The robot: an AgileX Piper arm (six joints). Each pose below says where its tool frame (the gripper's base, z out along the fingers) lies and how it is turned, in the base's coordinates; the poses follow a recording.
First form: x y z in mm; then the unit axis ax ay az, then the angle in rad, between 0 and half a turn.
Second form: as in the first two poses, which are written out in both.
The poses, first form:
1: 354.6 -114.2 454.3 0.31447 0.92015 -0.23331 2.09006
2: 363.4 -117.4 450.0 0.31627 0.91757 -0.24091 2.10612
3: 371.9 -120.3 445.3 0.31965 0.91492 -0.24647 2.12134
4: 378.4 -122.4 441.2 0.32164 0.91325 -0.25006 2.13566
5: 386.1 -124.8 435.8 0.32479 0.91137 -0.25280 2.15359
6: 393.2 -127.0 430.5 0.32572 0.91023 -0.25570 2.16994
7: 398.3 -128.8 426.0 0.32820 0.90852 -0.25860 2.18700
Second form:
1: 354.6 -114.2 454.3 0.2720 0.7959 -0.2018 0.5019
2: 363.4 -117.4 450.0 0.2748 0.7973 -0.2093 0.4949
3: 371.9 -120.3 445.3 0.2790 0.7984 -0.2151 0.4883
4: 378.4 -122.4 441.2 0.2818 0.8001 -0.2191 0.4820
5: 386.1 -124.8 435.8 0.2860 0.8024 -0.2226 0.4742
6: 393.2 -127.0 430.5 0.2880 0.8049 -0.2261 0.4669
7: 398.3 -128.8 426.0 0.2915 0.8070 -0.2297 0.4594
